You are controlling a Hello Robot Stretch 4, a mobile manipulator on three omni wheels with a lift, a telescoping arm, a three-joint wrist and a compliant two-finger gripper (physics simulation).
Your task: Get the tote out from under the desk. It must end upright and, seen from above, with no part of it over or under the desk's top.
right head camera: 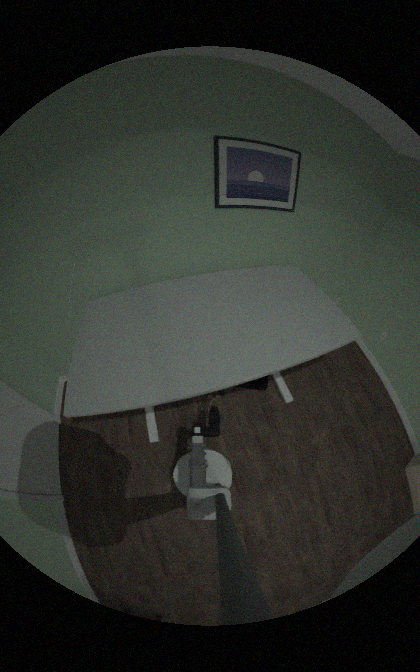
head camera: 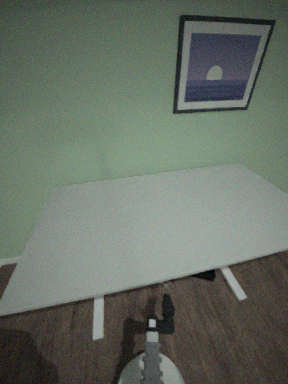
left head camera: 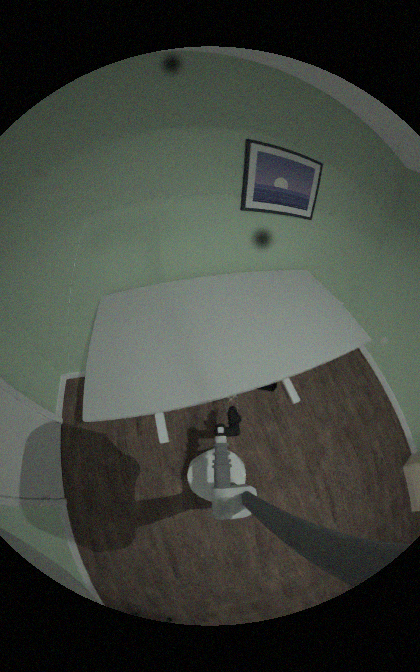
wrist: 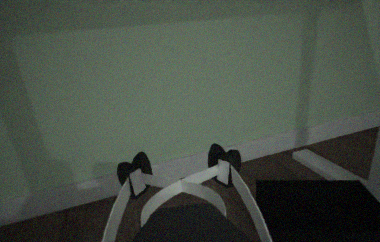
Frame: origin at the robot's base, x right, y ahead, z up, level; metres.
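Seen in the pictures: gripper, fingertip midpoint: (wrist: 179,161).
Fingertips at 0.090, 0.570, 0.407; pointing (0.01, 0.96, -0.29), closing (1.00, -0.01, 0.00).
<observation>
A point is followed by its place in that frame, as x, y, z.
The tote (head camera: 206,275) {0.502, 0.732, 0.060} (left head camera: 269,387) {0.524, 0.726, 0.034} (right head camera: 257,384) (wrist: 315,212) {0.491, 0.907, -0.024} is a very dark box under the right part of the desk. Part of it shows past the front edge of the white desk top (head camera: 150,230) {-0.014, 0.569, 0.923} (left head camera: 215,340) {-0.028, 0.578, 0.923} (right head camera: 215,335); the top hides the rest in the head views. In the wrist view it fills the lower right corner, and its lower part is cut off. My gripper (head camera: 166,286) (wrist: 179,161) {0.090, 0.570, 0.407} is open, its fingertips apart with no object between them. It is near the desk's front edge, to the left of the tote and apart from it.
White desk feet (head camera: 98,317) (head camera: 234,284) (left head camera: 162,427) (right head camera: 282,387) stand out past the front edge, left and right; one foot (wrist: 325,162) is beyond the tote in the wrist view. The green wall (wrist: 175,90) {0.104, 1.201, 0.334} is behind the desk. A light box-like object (left head camera: 414,480) {2.328, -0.900, 0.073} stands far right.
</observation>
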